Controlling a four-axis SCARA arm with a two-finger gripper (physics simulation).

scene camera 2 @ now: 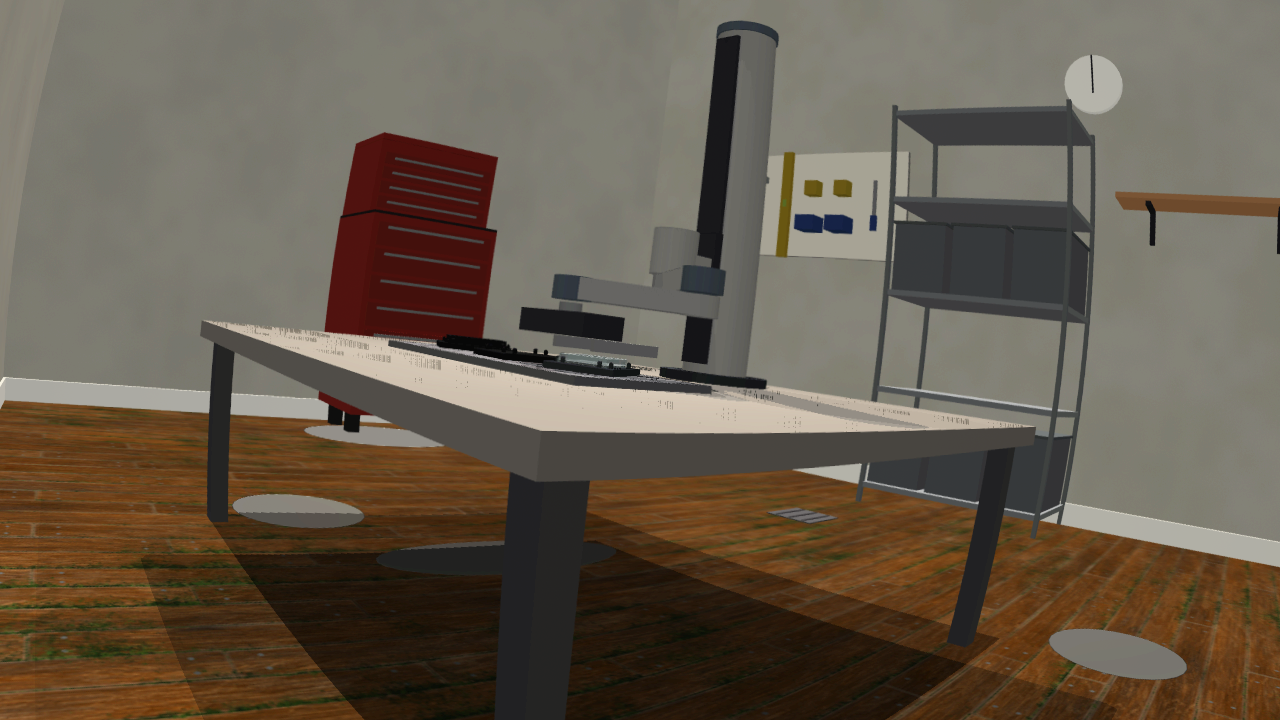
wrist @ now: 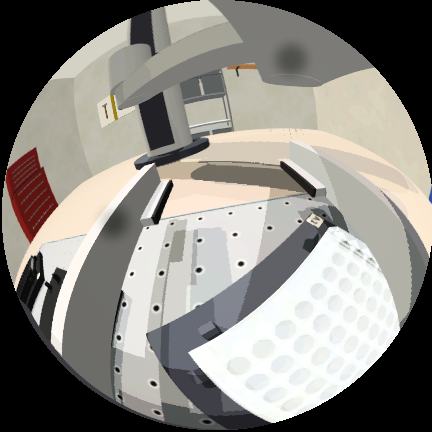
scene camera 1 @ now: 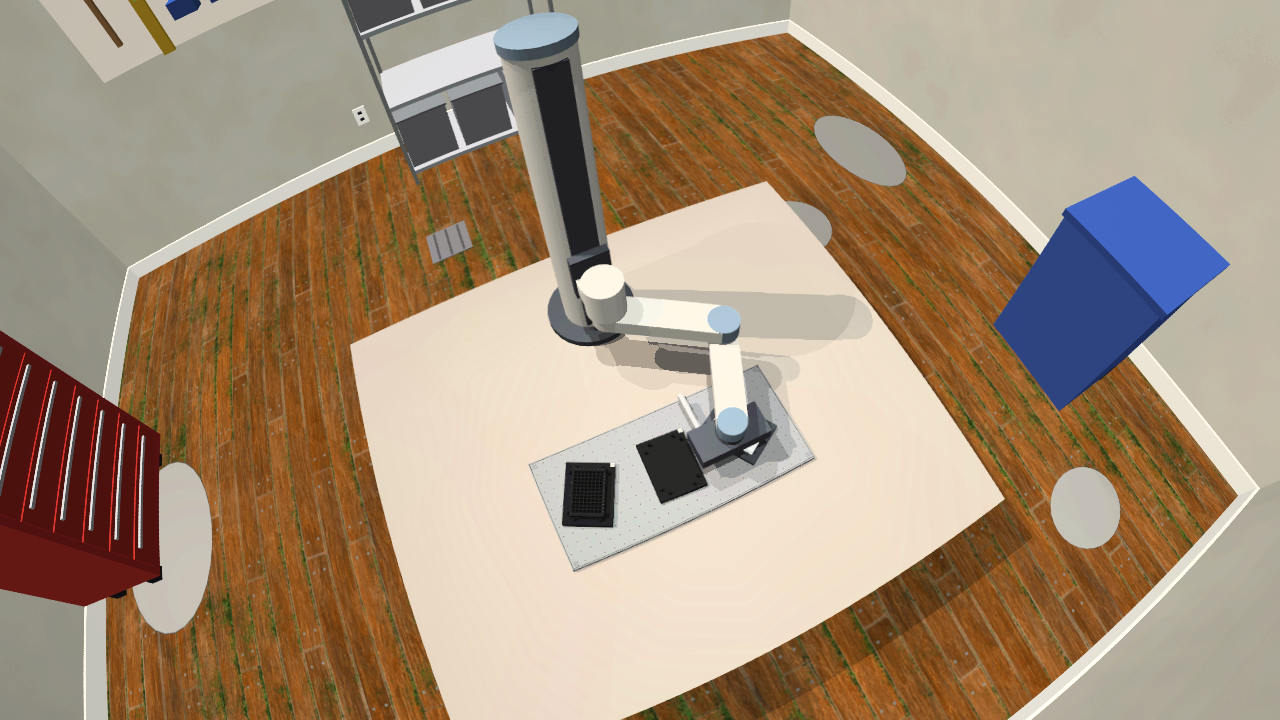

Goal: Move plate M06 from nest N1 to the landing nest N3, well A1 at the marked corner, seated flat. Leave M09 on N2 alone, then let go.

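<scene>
My gripper (scene camera 1: 730,436) (scene camera 2: 605,347) (wrist: 224,159) is open, its two long finger blades apart with nothing between them. It is low over the right-hand nest, slightly above the plate there. A pale, translucent well plate (scene camera 1: 753,448) (scene camera 2: 592,360) (wrist: 320,320) sits on this dark nest (wrist: 175,330), which has an A1 label beside one corner. The gripper hides much of it in scene camera 1. The middle nest (scene camera 1: 671,467) is black and bare. A black well plate (scene camera 1: 588,493) (scene camera 2: 469,342) sits on the left nest (scene camera 1: 588,521). I cannot read which is M06 or M09.
The nests stand on a perforated light grey board (scene camera 1: 626,523) on the pale table (scene camera 1: 501,626). The arm's column (scene camera 1: 556,170) (scene camera 2: 750,179) stands behind the board. A red tool chest (scene camera 1: 80,465) (scene camera 2: 411,268), a blue box (scene camera 1: 1092,286) and a shelf rack (scene camera 2: 886,295) stand beyond the table.
</scene>
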